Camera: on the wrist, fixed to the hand. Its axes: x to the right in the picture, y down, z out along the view.
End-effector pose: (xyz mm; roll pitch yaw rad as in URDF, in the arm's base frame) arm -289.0 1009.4 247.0 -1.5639 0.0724 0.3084
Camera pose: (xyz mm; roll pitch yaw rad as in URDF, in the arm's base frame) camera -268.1 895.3 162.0 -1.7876 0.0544 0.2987
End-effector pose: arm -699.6 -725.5 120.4 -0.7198 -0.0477 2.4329
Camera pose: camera -690.3 -717.2 -22.9 -0.9419 -0.0524 2.4129
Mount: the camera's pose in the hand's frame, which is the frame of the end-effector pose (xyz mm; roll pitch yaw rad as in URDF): -8.5 85.0 -115.7 -0.2232 0.0096 -0.0181
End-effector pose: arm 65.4 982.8 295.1 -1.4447 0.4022 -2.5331
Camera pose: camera 44.1 1094.8 207.4 -1.6727 0.3854 -2.5458
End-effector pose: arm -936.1 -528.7 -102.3 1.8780 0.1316 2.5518
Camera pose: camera -988.8 -595.2 13.8 1.6569 0.1459 2.5666
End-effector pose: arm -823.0 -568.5 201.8 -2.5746 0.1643 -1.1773
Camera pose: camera -946.6 -619.9 254.4 -2.7961 0.1465 -1.1671
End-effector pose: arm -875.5 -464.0 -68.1 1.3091 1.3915 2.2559
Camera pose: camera -1010.6 -510.1 -50.4 1.1145 1.4114 2.2848
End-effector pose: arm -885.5 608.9 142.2 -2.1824 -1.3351 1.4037
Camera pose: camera -743.8 586.1 133.2 -2.4171 -1.3554 1.4155
